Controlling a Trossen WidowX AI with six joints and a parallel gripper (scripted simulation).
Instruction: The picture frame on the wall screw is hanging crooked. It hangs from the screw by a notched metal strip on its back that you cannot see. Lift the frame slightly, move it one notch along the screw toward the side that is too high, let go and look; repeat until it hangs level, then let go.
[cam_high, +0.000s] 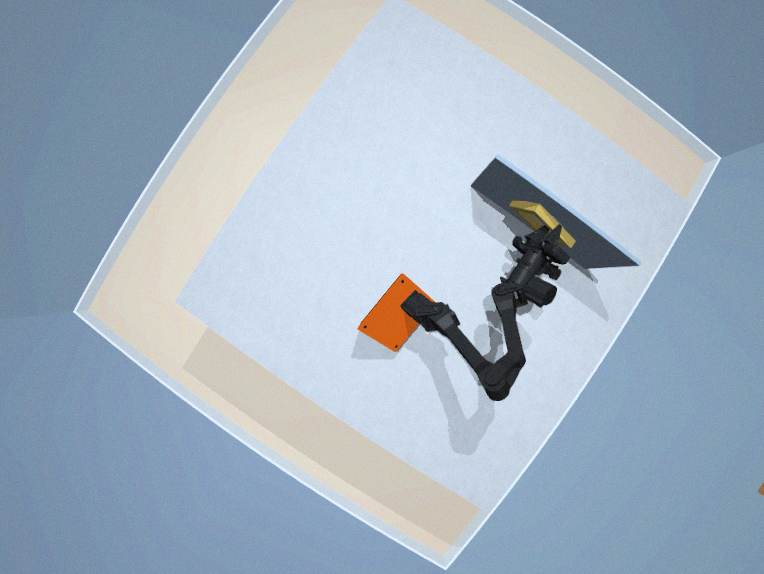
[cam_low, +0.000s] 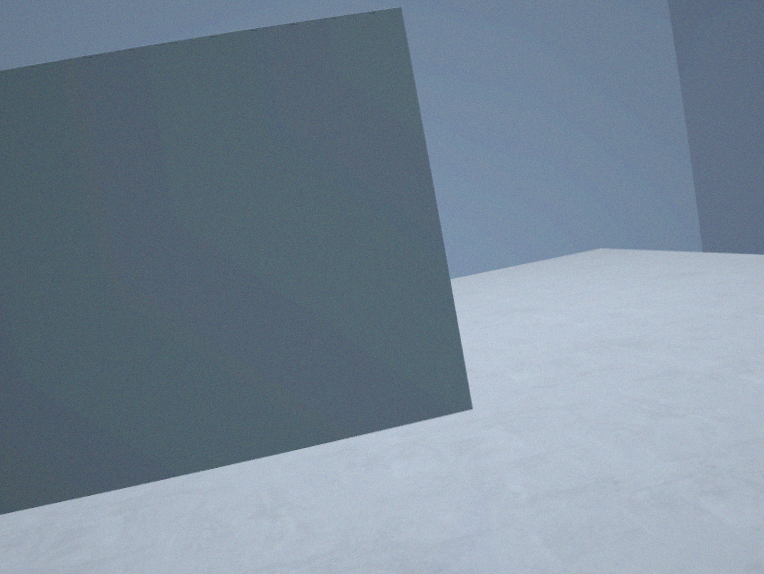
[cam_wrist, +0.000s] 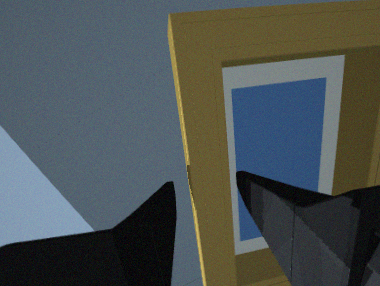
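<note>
The picture frame lies 50 mm below my gripper tip and 20 mm to the left of it. Also, from my gripper tip: grey wall panel 60 mm below, 10 mm to the left, 10 mm ahead.
</note>
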